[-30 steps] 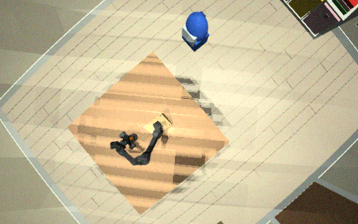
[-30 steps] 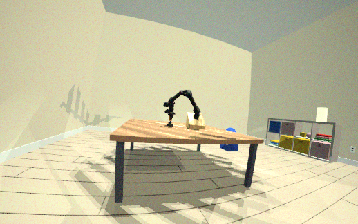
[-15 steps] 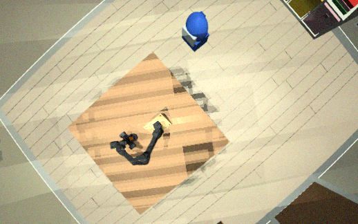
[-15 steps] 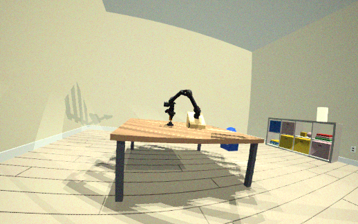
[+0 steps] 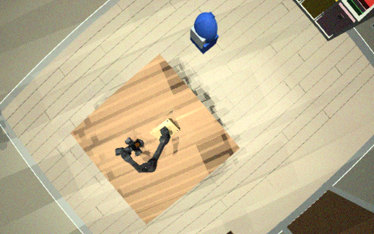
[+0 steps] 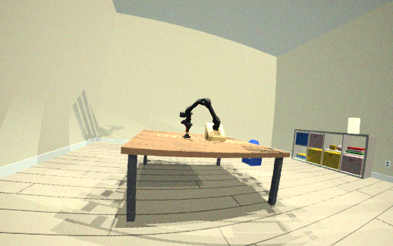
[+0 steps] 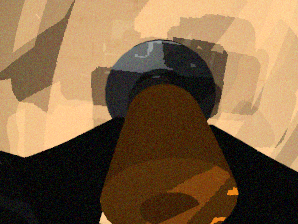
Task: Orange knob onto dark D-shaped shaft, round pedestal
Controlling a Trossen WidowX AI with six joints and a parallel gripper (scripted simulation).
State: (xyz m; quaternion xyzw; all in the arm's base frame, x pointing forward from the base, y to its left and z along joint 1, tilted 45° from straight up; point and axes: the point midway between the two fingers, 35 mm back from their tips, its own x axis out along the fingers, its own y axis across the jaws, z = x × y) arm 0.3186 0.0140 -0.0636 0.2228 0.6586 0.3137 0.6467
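The orange knob is 2 cm above my gripper tip. Round my gripper tip: pedestal 4 cm below.
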